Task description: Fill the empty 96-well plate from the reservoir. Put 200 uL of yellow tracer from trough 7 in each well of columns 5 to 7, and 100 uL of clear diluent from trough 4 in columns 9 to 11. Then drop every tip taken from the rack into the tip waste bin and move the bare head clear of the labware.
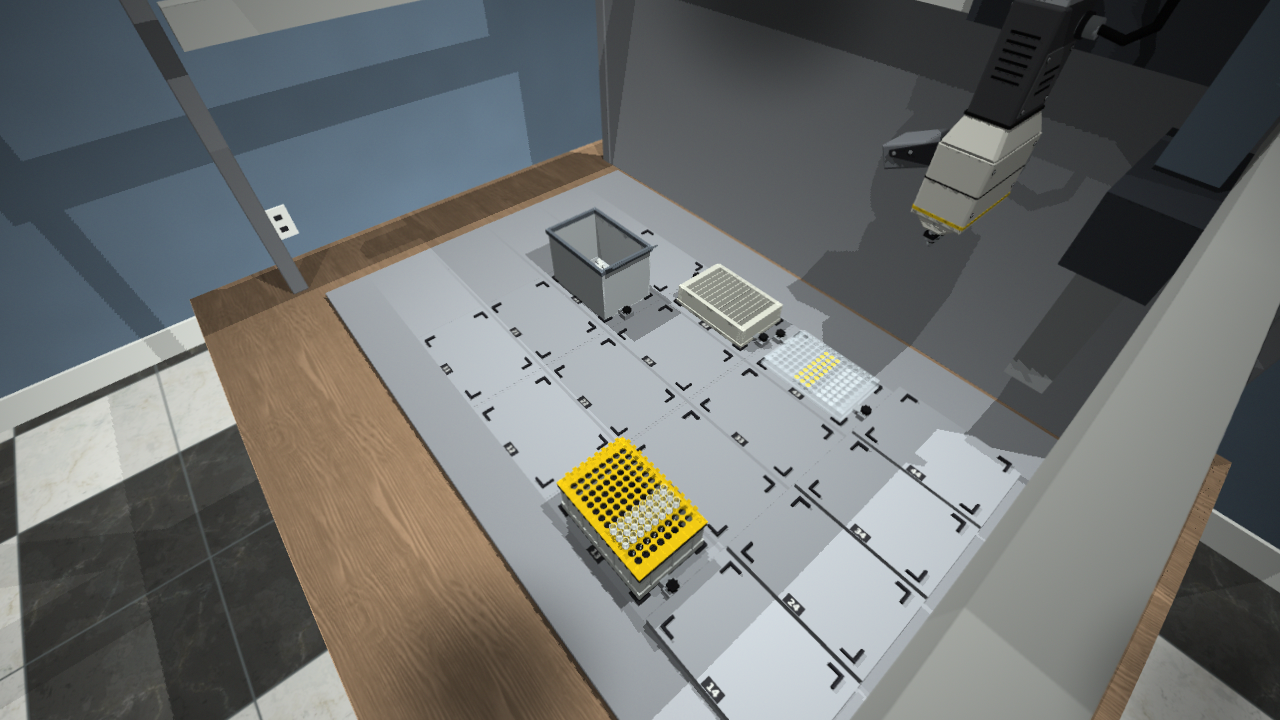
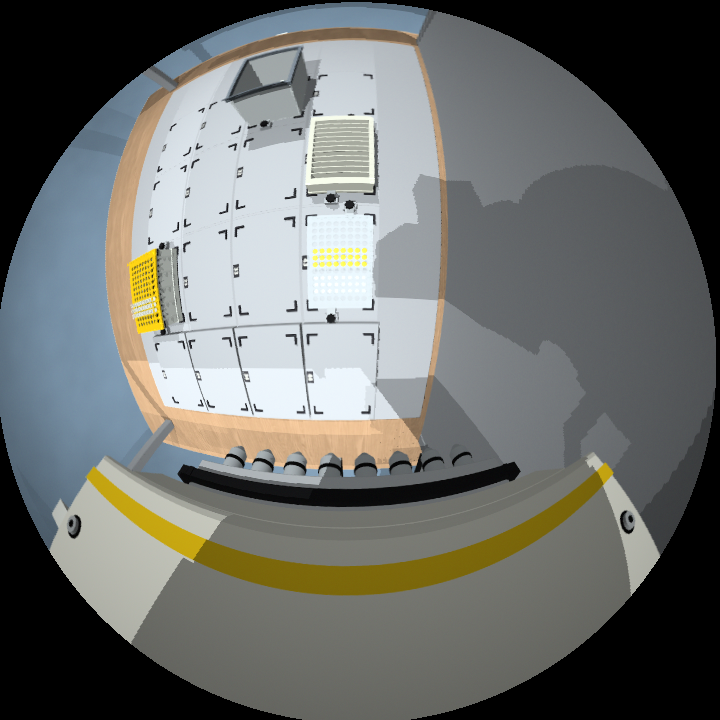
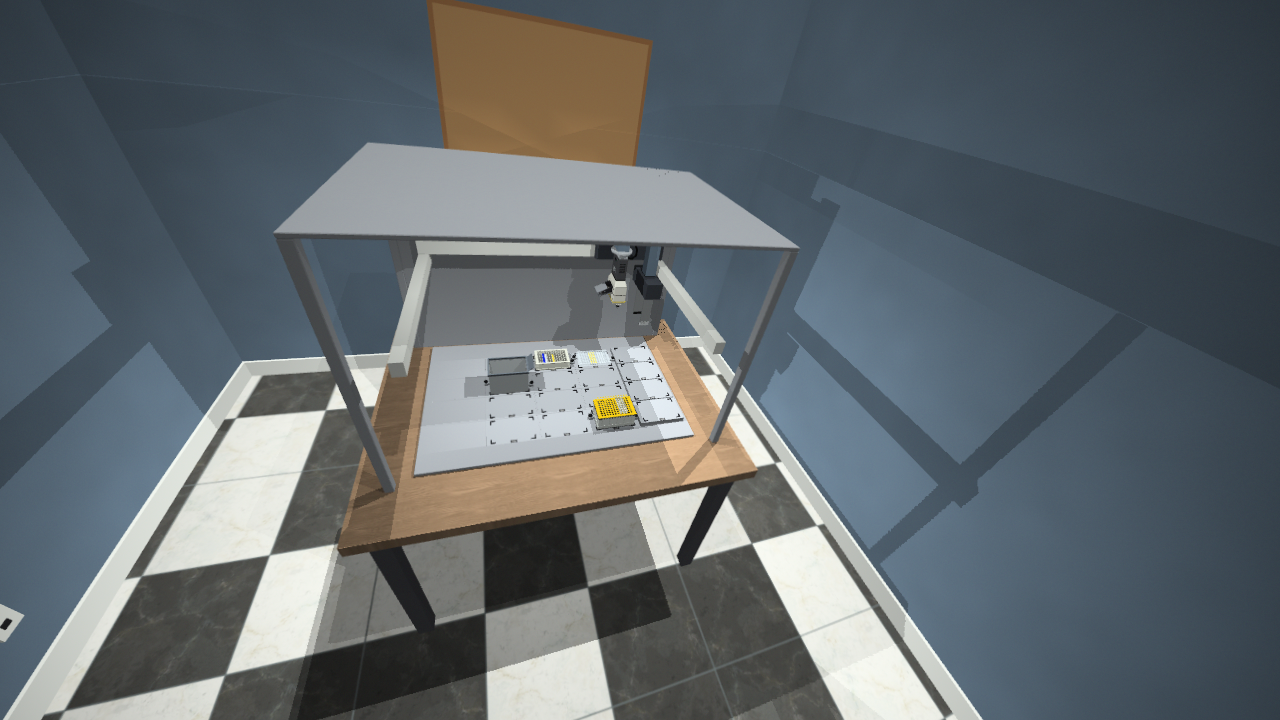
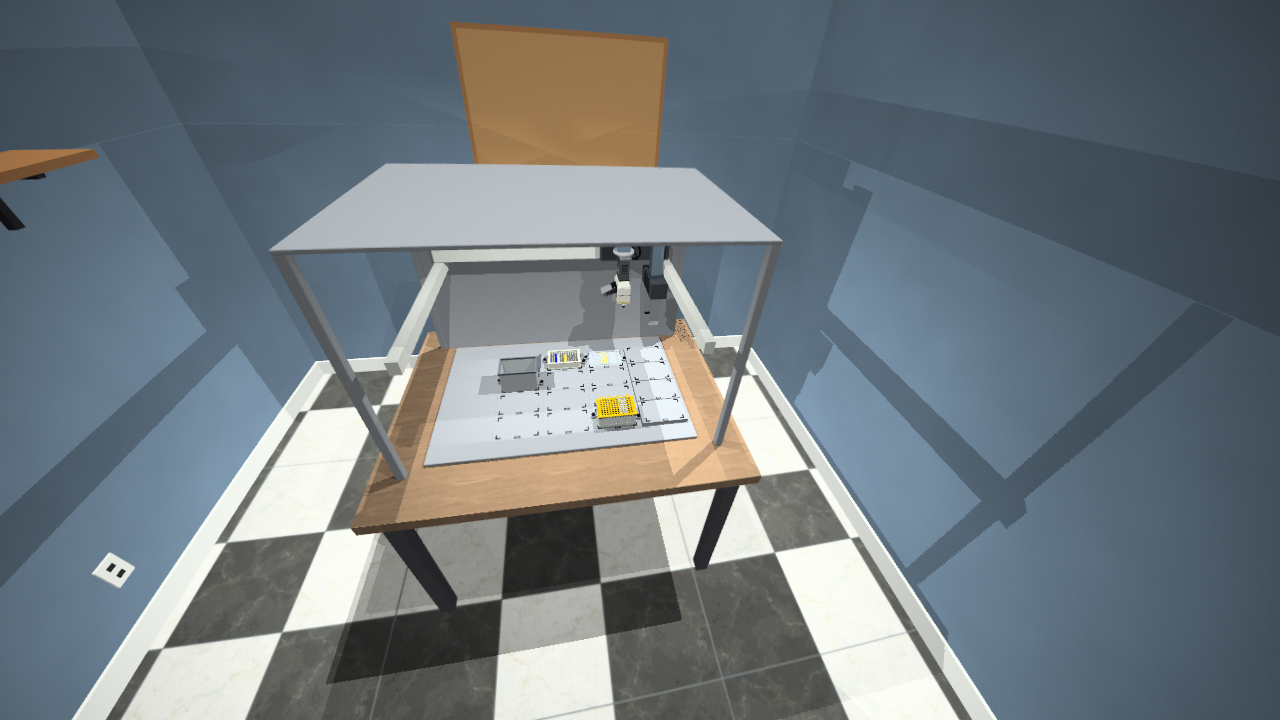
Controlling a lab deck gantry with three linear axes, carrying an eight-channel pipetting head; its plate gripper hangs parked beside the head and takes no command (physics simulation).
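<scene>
The pipetting head (image 1: 971, 179) (image 3: 617, 291) (image 4: 622, 291) hangs high at the back right; its nozzles (image 2: 330, 464) are bare. The dark body of the parked plate gripper (image 1: 1127, 241) hangs to its right; its fingers cannot be made out. The 96-well plate (image 1: 819, 371) (image 2: 340, 258) (image 3: 593, 358) holds yellow in three columns; three columns near one end look whiter, their volume unclear. The reservoir (image 1: 759, 328) (image 2: 340, 187) stands beside it. The waste bin (image 1: 572, 273) (image 2: 268, 104) has white tips inside. The yellow tip rack (image 1: 631, 564) (image 2: 144, 268) keeps several columns of tips.
The grey deck (image 1: 384, 331) with marked slots lies on a wooden table (image 1: 358, 501) (image 3: 537, 492). Frame posts (image 3: 340, 367) (image 3: 756, 349) stand at its front corners under a grey roof (image 3: 528, 197). Black knobs (image 1: 672, 585) (image 1: 865, 410) stand beside the labware.
</scene>
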